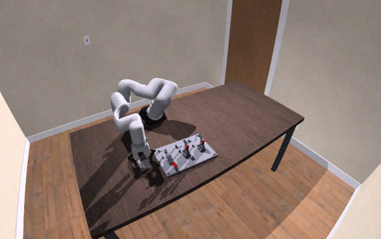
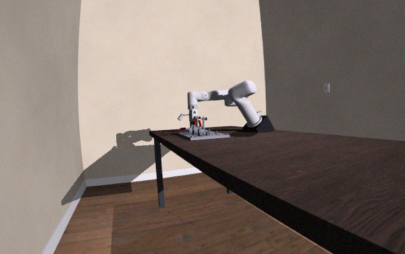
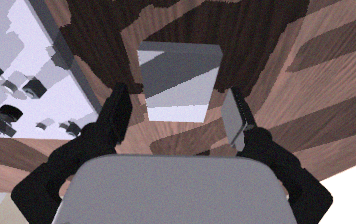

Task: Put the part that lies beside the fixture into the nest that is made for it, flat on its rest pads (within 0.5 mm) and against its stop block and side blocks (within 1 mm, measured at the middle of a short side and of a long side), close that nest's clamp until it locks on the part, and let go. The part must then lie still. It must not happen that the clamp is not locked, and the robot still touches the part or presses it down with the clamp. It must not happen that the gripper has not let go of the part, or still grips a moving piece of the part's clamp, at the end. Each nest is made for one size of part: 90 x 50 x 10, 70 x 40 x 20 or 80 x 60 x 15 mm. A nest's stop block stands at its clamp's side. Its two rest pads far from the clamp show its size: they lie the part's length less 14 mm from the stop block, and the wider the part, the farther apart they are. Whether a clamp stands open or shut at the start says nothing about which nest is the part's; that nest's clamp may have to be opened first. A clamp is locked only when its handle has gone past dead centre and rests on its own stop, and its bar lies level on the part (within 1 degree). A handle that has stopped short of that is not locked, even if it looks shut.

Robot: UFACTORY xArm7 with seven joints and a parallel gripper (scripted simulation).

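My gripper is now 20 mm above the grey flat part.
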